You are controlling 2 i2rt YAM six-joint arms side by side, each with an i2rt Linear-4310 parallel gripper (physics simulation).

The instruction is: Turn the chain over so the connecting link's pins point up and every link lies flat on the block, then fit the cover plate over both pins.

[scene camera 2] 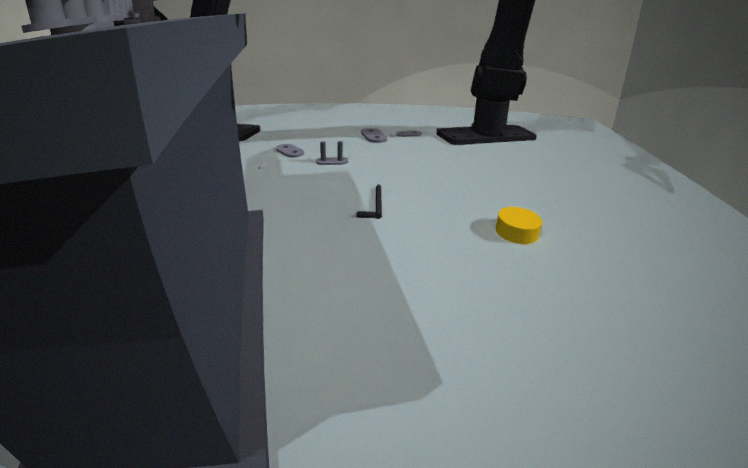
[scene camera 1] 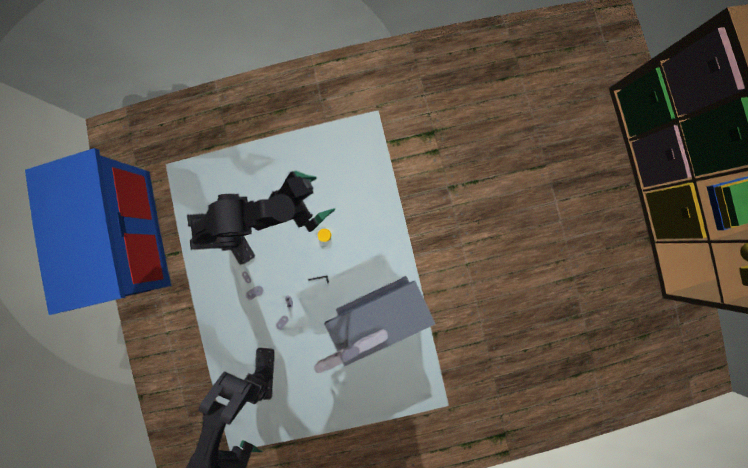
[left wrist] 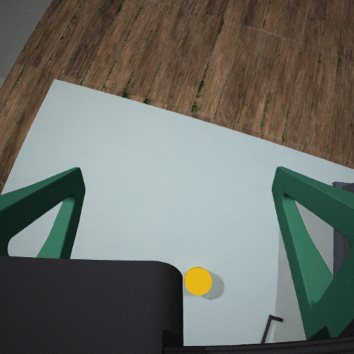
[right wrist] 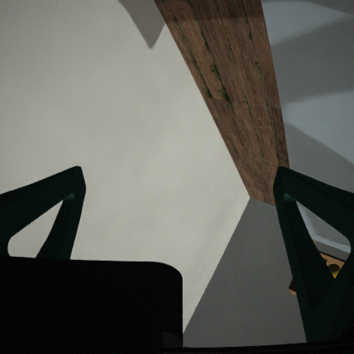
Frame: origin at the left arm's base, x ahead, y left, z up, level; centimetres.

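Seen in the pictures: left gripper, fingertip midpoint: [scene camera 1: 325, 193]; right gripper, fingertip midpoint: [scene camera 1: 256, 466]; left arm's base, origin of the base link: [scene camera 2: 487, 136]; right arm's base, origin of the base link: [scene camera 1: 264, 373].
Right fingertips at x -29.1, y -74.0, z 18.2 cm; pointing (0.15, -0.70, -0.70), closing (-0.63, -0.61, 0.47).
Note:
Offsets run from my right fingertips to a thing's top centre.
The pale pinkish chain {dx +57.2, dy +18.2, dz +7.3 cm} [scene camera 1: 370, 342] [scene camera 2: 46, 11] lies along the slate-grey block {dx +62.7, dy +20.7, dz +3.8 cm} [scene camera 1: 397, 314] [scene camera 2: 66, 99], its left end reaching past the block's edge in scene camera 1. Its link details are unclear. A link piece {dx +34.5, dy +41.9, dz -15.0 cm} [scene camera 1: 289, 301] [scene camera 2: 332, 161] with two upright pins stands on the table. Flat two-holed plates {dx +27.9, dy +36.5, dz -17.8 cm} [scene camera 1: 282, 322] [scene camera 2: 290, 150] lie near it, two more farther back; I cannot tell which is the cover plate. My left gripper [scene camera 1: 325, 193] [left wrist: 178, 177] is open and empty, above the table near the yellow disc. My right gripper [right wrist: 179, 176] is open and empty, beyond the table's edge.
The yellow disc {dx +60.2, dy +56.4, dz -16.3 cm} [scene camera 1: 324, 235] [scene camera 2: 518, 225] [left wrist: 198, 281] lies on the table. A black L-shaped key {dx +48.8, dy +42.8, dz -17.6 cm} [scene camera 1: 318, 279] [scene camera 2: 378, 201] lies between it and the plates. A blue cabinet [scene camera 1: 71, 231] stands left of the table, a shelf unit [scene camera 1: 659, 275] far right.

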